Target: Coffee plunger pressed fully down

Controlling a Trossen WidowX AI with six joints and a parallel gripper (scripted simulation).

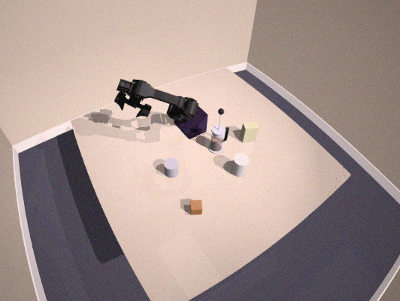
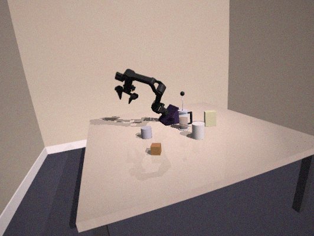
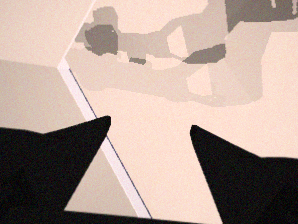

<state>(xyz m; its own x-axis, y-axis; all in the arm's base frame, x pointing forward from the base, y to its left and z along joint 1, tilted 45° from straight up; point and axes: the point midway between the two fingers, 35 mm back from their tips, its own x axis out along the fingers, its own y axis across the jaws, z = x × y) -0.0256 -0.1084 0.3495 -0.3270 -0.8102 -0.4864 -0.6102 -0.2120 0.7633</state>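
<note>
The coffee press is 39 cm to the left of my gripper tip, 27 cm ahead of it and 8 cm below it. The rest, counted from my gripper tip: white cylinder 46 cm ahead, 39 cm to the left, 16 cm below; then pale yellow block 58 cm to the left, 30 cm ahead, 15 cm below.
</note>
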